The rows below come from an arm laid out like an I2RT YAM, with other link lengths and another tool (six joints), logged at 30 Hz.
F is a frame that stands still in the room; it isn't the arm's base.
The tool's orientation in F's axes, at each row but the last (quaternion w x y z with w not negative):
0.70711, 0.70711, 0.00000, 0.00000
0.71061, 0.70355, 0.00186, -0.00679
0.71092, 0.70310, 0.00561, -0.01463
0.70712, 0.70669, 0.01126, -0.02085
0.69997, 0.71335, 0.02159, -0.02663
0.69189, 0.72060, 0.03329, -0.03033
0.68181, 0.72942, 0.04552, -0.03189
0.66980, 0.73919, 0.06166, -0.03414
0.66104, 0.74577, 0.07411, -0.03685
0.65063, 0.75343, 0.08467, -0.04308
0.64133, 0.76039, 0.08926, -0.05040
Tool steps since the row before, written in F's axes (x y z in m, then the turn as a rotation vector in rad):
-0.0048, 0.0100, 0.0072, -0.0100, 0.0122, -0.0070
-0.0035, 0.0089, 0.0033, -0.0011, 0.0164, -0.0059
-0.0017, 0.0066, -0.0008, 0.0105, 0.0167, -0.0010
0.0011, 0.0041, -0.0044, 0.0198, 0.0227, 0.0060
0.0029, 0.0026, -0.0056, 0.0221, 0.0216, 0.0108
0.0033, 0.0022, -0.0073, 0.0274, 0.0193, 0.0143
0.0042, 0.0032, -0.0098, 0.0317, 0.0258, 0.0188
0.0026, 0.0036, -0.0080, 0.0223, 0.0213, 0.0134
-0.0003, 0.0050, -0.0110, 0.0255, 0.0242, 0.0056
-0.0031, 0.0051, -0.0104, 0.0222, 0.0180, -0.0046
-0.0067, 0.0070, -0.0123, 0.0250, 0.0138, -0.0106
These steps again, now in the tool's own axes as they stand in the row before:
-0.0048, 0.0072, -0.0100, -0.0100, -0.0070, -0.0122
-0.0036, 0.0033, -0.0088, -0.0011, -0.0057, -0.0165
-0.0018, -0.0008, -0.0066, 0.0103, -0.0005, -0.0168
0.0012, -0.0043, -0.0041, 0.0192, 0.0069, -0.0230
0.0033, -0.0054, -0.0025, 0.0212, 0.0119, -0.0220
0.0040, -0.0071, -0.0019, 0.0261, 0.0159, -0.0198
0.0053, -0.0095, -0.0025, 0.0301, 0.0204, -0.0265
0.0038, -0.0079, -0.0027, 0.0213, 0.0142, -0.0218
0.0017, -0.0114, -0.0036, 0.0258, 0.0068, -0.0236
-0.0009, -0.0114, -0.0036, 0.0239, -0.0029, -0.0161
-0.0037, -0.0144, -0.0050, 0.0275, -0.0075, -0.0108

